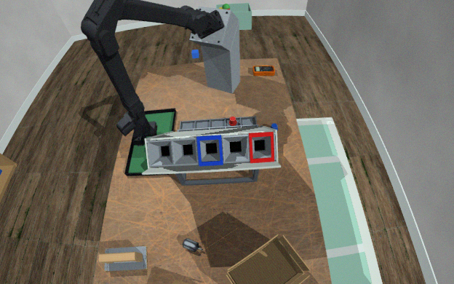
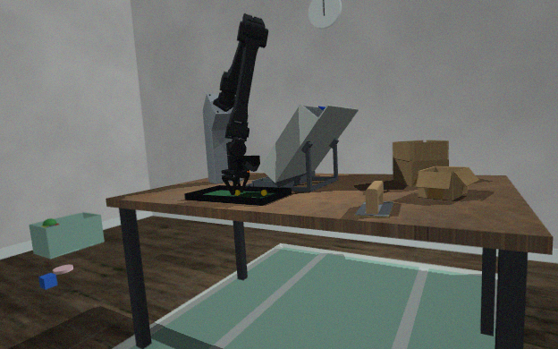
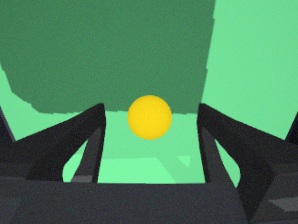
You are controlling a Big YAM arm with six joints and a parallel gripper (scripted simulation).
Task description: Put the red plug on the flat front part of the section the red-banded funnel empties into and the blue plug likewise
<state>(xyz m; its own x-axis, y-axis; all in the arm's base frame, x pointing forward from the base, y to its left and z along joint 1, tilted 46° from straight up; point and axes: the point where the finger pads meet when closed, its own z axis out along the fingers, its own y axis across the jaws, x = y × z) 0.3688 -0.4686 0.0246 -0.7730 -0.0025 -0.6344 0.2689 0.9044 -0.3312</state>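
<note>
The green marble tray is 10 mm below my hand. Also, from my hand: small tool (550 mm ahead, 50 mm to the left, 10 mm below); cover (270 mm to the left, 220 mm ahead, 190 mm above); red plug (410 mm to the left, 70 mm ahead).
</note>
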